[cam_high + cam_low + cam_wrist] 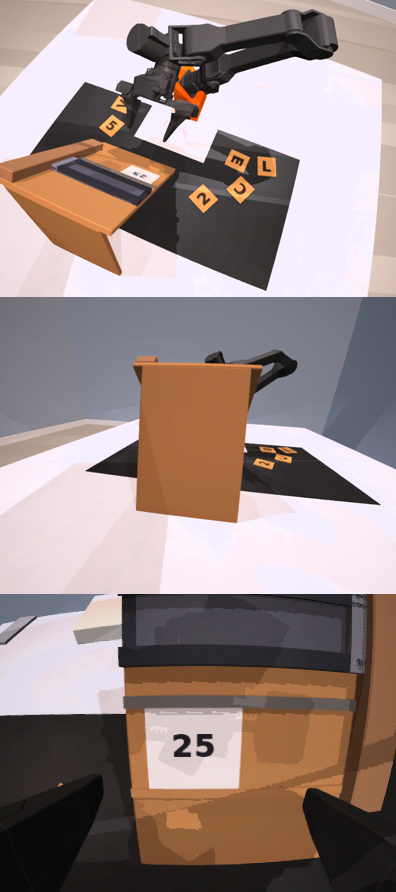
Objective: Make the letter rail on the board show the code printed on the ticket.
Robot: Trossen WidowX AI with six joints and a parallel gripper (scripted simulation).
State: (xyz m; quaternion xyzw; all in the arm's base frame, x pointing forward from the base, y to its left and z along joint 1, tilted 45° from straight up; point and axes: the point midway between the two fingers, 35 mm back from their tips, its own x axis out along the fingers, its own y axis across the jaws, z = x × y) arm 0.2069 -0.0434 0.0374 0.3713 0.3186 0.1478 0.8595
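Right now the tile marked 5 is 180 mm to the right of my gripper tip, 170 mm below it and 50 mm behind it. From my gripper tip the other things lie so: black mat: 170 mm below, 20 mm behind, 10 mm to the left; tile marked 2: 170 mm to the left, 170 mm below, 30 mm ahead; white ticket: 70 mm below, 70 mm ahead, 10 mm to the left.
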